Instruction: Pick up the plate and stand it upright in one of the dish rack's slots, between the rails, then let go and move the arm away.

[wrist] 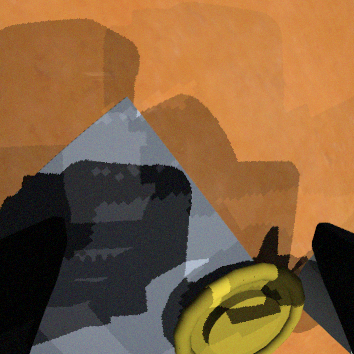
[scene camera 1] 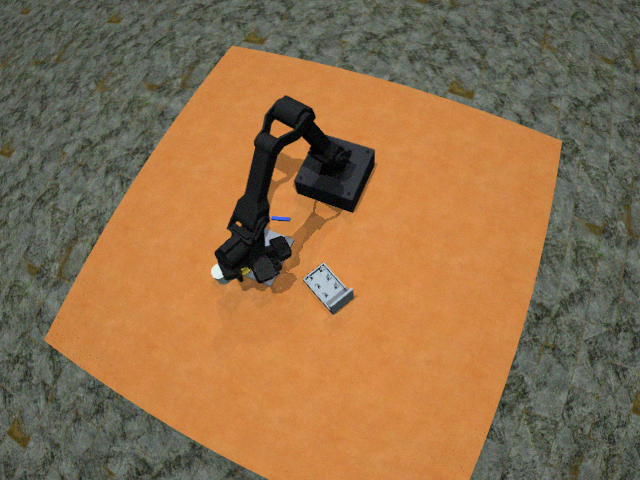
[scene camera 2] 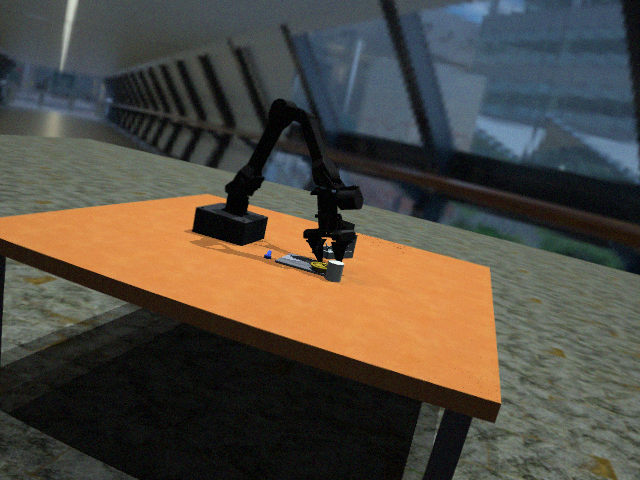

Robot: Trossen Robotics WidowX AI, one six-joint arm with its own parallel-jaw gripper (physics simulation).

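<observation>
The small yellow plate [scene camera 1: 245, 270] [scene camera 2: 318, 266] [wrist: 240, 312] is at the outer end of a grey board. It shows as a slanted oval at the bottom of the wrist view; I cannot tell whether it lies fully flat. My gripper [scene camera 2: 329, 258] [wrist: 194, 235] is open and empty, pointing down low over the plate's end of the board. The plate lies below and between the fingers in the wrist view, apart from both. The grey dish rack [scene camera 1: 325, 284] [scene camera 2: 349, 253] stands to one side, partly hidden behind the gripper in scene camera 2. Its rails show as small dark shapes.
The grey board [scene camera 1: 279, 239] [scene camera 2: 290, 259] [wrist: 90, 145] lies flat on the orange table [scene camera 1: 413, 310] [scene camera 2: 258, 294]. A white cylinder [scene camera 1: 217, 271] [scene camera 2: 334, 271] stands close beside the plate and gripper. A small blue object [scene camera 1: 280, 218] [scene camera 2: 267, 254] lies near the board, towards the arm's base.
</observation>
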